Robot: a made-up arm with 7 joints. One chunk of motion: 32 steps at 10 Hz.
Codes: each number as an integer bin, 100 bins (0 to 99) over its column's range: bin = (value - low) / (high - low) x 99, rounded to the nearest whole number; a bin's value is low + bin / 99 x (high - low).
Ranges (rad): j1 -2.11..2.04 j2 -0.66..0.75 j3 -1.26..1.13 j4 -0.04..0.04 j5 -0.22..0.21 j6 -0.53..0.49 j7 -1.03..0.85
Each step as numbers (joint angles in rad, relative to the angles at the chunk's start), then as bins.
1 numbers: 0.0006 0.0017 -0.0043 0.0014 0.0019 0.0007 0.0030
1 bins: 50 46 52 51 51 52 54
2 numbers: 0.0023 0.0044 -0.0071 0.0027 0.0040 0.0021 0.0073
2 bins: 50 47 52 53 52 52 55
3 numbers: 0.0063 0.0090 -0.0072 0.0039 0.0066 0.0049 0.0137
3 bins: 50 47 52 54 52 52 55
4 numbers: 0.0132 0.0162 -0.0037 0.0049 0.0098 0.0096 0.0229
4 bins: 51 47 52 56 53 52 55
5 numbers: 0.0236 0.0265 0.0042 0.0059 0.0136 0.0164 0.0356
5 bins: 51 48 52 57 54 53 56
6 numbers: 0.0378 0.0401 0.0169 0.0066 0.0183 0.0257 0.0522
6 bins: 51 49 53 58 55 54 57
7 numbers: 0.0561 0.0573 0.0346 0.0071 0.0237 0.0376 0.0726
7 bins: 52 50 54 58 56 55 58
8 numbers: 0.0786 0.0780 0.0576 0.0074 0.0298 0.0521 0.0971
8 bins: 52 52 55 59 58 56 59
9 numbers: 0.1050 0.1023 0.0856 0.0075 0.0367 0.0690 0.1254
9 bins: 53 54 56 59 59 58 61
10 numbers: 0.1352 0.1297 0.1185 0.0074 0.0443 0.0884 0.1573
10 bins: 54 55 57 59 61 60 63
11 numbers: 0.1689 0.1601 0.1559 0.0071 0.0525 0.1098 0.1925
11 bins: 54 58 59 58 63 62 64
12 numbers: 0.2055 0.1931 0.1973 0.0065 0.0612 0.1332 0.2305
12 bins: 55 60 60 58 65 64 66
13 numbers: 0.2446 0.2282 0.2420 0.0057 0.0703 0.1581 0.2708
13 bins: 56 62 62 57 67 67 68
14 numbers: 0.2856 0.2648 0.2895 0.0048 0.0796 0.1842 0.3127
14 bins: 57 65 64 55 69 69 71
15 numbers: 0.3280 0.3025 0.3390 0.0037 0.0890 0.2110 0.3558
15 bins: 58 68 66 54 71 72 73
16 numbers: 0.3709 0.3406 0.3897 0.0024 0.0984 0.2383 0.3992
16 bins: 59 70 68 52 73 75 75
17 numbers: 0.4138 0.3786 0.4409 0.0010 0.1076 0.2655 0.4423
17 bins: 60 73 70 51 75 77 78
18 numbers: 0.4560 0.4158 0.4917 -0.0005 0.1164 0.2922 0.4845
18 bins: 61 76 73 49 77 80 80
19 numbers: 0.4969 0.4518 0.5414 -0.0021 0.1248 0.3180 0.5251
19 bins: 62 78 75 47 79 82 82
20 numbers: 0.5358 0.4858 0.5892 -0.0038 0.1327 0.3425 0.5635
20 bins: 63 80 77 45 81 85 84
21 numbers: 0.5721 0.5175 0.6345 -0.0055 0.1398 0.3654 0.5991
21 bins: 64 83 78 43 83 87 86
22 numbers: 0.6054 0.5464 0.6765 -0.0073 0.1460 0.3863 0.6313
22 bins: 65 85 80 40 84 89 87
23 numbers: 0.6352 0.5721 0.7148 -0.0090 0.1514 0.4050 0.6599
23 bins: 65 87 82 38 86 91 89
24 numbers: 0.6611 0.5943 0.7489 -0.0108 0.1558 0.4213 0.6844
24 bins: 66 88 83 36 87 92 90
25 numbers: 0.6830 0.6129 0.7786 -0.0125 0.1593 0.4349 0.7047
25 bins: 67 89 84 34 87 94 91
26 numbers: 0.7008 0.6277 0.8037 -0.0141 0.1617 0.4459 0.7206
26 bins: 67 90 85 32 88 95 92
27 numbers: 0.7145 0.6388 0.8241 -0.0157 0.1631 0.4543 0.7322
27 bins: 67 91 86 30 88 96 93
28 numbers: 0.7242 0.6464 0.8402 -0.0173 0.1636 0.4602 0.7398
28 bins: 68 92 87 28 88 96 93
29 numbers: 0.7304 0.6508 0.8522 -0.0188 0.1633 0.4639 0.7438
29 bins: 68 92 87 26 88 96 93
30 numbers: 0.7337 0.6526 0.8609 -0.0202 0.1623 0.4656 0.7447
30 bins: 68 92 88 25 88 97 93
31 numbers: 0.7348 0.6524 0.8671 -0.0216 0.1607 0.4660 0.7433
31 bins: 68 92 88 23 88 97 93
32 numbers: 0.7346 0.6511 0.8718 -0.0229 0.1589 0.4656 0.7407
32 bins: 68 92 88 21 87 97 93
